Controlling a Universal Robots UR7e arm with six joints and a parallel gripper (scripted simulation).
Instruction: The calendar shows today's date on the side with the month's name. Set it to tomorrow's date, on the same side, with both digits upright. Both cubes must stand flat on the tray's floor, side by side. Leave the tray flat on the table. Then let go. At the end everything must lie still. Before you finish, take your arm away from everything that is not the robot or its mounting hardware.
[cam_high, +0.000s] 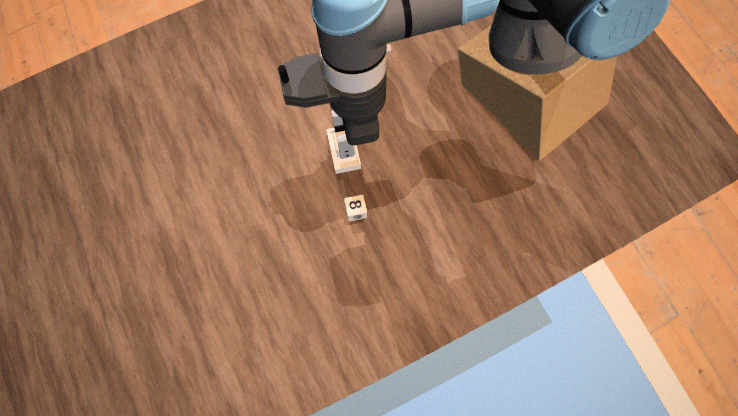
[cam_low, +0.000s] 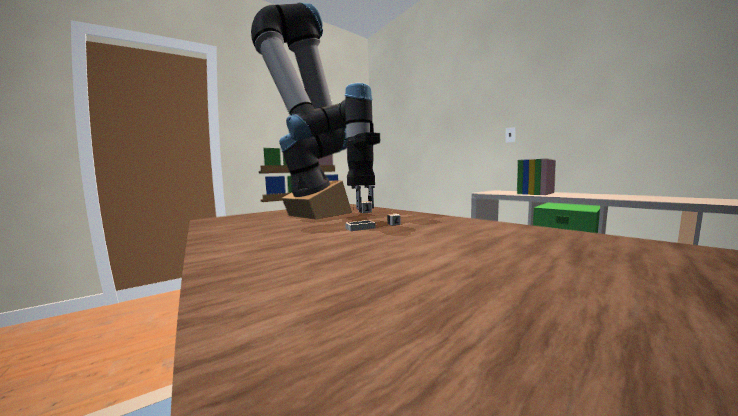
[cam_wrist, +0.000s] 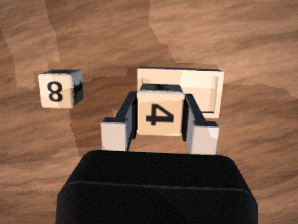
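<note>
Now: hand 10 mm above the digit cube. From my hand the other things lie so: calendar tray (20 mm to the right, 60 mm below).
</note>
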